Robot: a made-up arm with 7 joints.
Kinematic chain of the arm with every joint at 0, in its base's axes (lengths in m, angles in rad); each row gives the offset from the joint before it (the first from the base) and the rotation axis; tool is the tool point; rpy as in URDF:
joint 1: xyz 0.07 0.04 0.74 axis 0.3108 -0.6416 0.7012
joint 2: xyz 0.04 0 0.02 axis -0.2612 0.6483 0.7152
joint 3: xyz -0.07 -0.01 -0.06 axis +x
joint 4: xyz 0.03 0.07 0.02 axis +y
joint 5: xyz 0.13 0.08 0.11 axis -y
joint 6: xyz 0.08 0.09 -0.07 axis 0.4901 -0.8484 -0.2
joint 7: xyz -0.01 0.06 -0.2 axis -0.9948 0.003 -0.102
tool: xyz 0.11 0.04 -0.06 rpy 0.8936 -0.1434 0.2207
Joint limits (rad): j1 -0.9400..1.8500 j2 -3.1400..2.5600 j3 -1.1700..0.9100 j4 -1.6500..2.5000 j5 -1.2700..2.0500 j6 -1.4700..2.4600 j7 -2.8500..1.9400
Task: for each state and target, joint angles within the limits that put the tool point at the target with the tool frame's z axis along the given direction. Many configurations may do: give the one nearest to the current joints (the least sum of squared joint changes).
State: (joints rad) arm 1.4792 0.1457 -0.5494 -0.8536 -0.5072 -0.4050 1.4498
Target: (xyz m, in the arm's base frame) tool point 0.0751 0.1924 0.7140 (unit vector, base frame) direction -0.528 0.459 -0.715
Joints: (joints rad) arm 1.8500 0.5840 -0.8644 -1.1845 -0.3161 -1.1439 1.4230
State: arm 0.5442 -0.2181 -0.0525 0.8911 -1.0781 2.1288 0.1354
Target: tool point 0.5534 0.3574 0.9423 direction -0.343 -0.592 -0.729
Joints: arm 0.6559 -0.7556 -0.1824 0.8515 -0.1935 1.5569 -0.1855
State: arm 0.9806 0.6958 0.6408 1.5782 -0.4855 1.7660 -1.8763
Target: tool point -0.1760 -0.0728 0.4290 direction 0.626 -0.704 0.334
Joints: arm 1.3473 1.0607 0.6001 1.6858 -1.2700 1.9294 -1.0028
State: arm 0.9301 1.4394 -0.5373 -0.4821 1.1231 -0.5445 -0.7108
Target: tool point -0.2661 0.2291 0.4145 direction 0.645 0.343 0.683
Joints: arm 0.5199 1.7588 -0.3376 -0.3890 0.5939 -0.0586 -0.1591
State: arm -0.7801 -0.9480 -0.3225 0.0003 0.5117 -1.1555 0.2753
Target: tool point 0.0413 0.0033 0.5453 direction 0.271 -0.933 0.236
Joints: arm -0.9400 -0.9969 -1.1223 0.2156 -0.1266 -1.4700 0.3755
